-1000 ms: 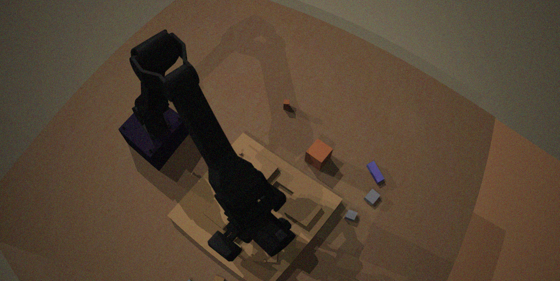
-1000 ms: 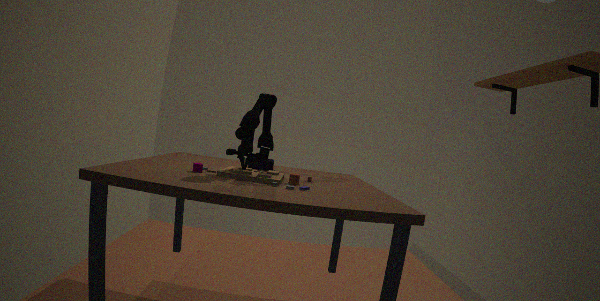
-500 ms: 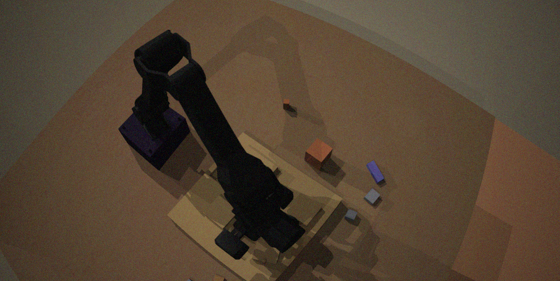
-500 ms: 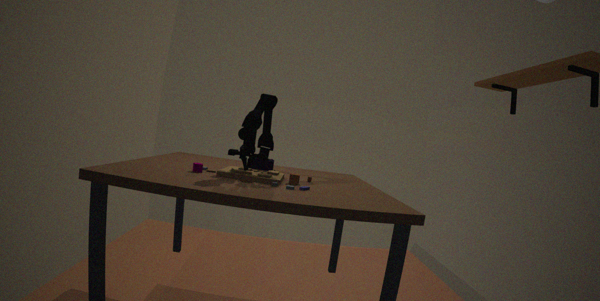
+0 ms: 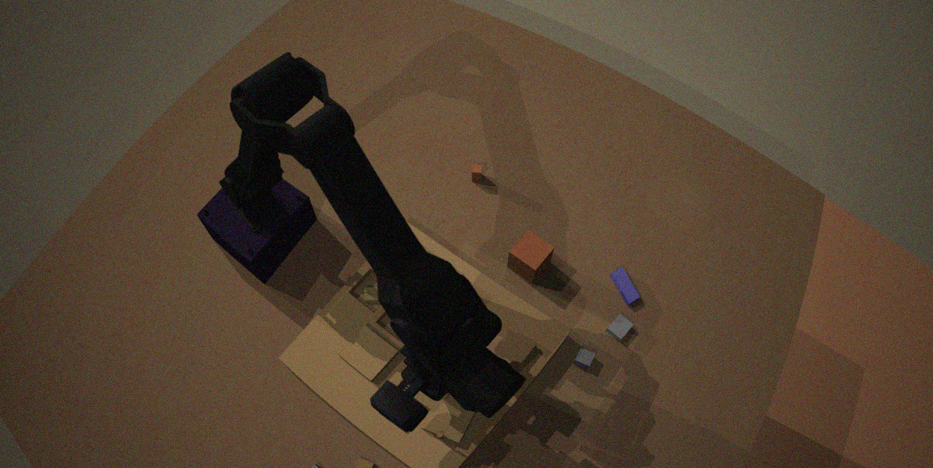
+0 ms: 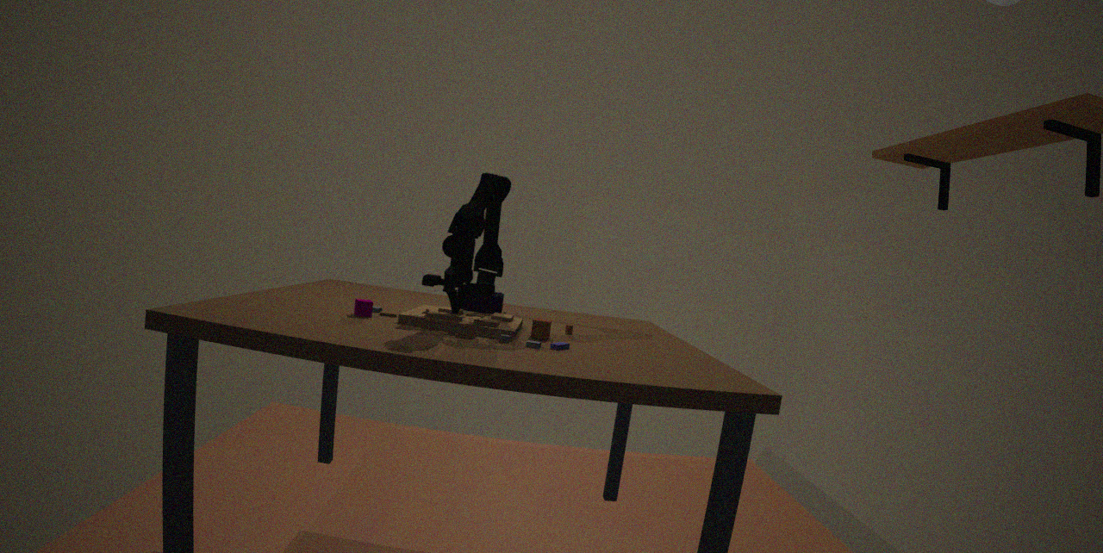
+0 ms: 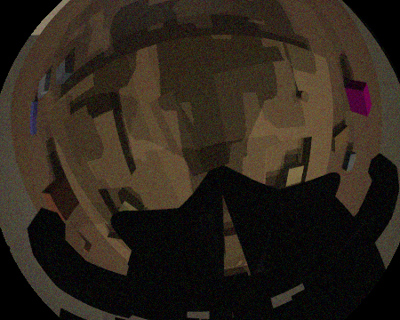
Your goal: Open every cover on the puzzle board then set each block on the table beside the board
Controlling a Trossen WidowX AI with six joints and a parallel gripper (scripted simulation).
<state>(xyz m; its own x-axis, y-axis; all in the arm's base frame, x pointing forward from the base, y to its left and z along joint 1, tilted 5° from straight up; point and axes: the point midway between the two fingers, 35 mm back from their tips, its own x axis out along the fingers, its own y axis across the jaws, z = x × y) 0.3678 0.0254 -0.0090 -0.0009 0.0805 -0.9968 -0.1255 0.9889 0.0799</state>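
The tan puzzle board is 5 cm behind my gripper tip and 3 cm to the left of it. Also, from my gripper tip: grey block 1 cm behind, 24 cm to the right, 2 cm below; magenta cube 10 cm ahead, 22 cm to the right; orange cube 4 cm behind, 23 cm to the left.
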